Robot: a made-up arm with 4 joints. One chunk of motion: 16 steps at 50 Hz.
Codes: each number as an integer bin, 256 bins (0 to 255) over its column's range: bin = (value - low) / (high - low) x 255, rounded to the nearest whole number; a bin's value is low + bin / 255 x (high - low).
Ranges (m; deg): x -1.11..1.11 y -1.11..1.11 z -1.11..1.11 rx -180..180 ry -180..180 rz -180..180
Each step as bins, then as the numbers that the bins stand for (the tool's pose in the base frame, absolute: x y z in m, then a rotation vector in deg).
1 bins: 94 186 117 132 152 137
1 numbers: -0.2916 0.5093 -0.0914 6.35 34.59 13.41
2 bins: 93 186 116 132 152 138
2 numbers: -0.3004 0.5093 -0.1001 6.35 34.59 14.82
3 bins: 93 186 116 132 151 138
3 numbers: -0.3004 0.5093 -0.1001 6.35 33.18 14.82
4 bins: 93 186 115 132 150 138
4 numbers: -0.3004 0.5093 -0.1088 6.35 31.76 14.82
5 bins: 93 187 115 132 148 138
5 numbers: -0.3004 0.5180 -0.1088 6.35 28.94 14.82
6 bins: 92 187 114 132 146 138
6 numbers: -0.3091 0.5180 -0.1175 6.35 26.12 14.82
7 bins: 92 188 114 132 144 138
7 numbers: -0.3091 0.5267 -0.1175 6.35 23.29 14.82
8 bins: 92 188 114 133 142 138
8 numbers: -0.3091 0.5267 -0.1175 7.76 20.47 14.82
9 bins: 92 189 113 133 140 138
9 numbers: -0.3091 0.5354 -0.1262 7.76 17.65 14.82
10 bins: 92 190 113 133 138 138
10 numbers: -0.3091 0.5441 -0.1262 7.76 14.82 14.82
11 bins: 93 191 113 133 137 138
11 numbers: -0.3004 0.5528 -0.1262 7.76 13.41 14.82
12 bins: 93 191 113 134 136 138
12 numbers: -0.3004 0.5528 -0.1262 9.18 12.00 14.82
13 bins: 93 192 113 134 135 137
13 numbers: -0.3004 0.5615 -0.1262 9.18 10.59 13.41
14 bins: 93 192 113 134 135 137
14 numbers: -0.3004 0.5615 -0.1262 9.18 10.59 13.41
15 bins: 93 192 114 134 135 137
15 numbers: -0.3004 0.5615 -0.1175 9.18 10.59 13.41
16 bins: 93 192 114 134 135 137
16 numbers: -0.3004 0.5615 -0.1175 9.18 10.59 13.41
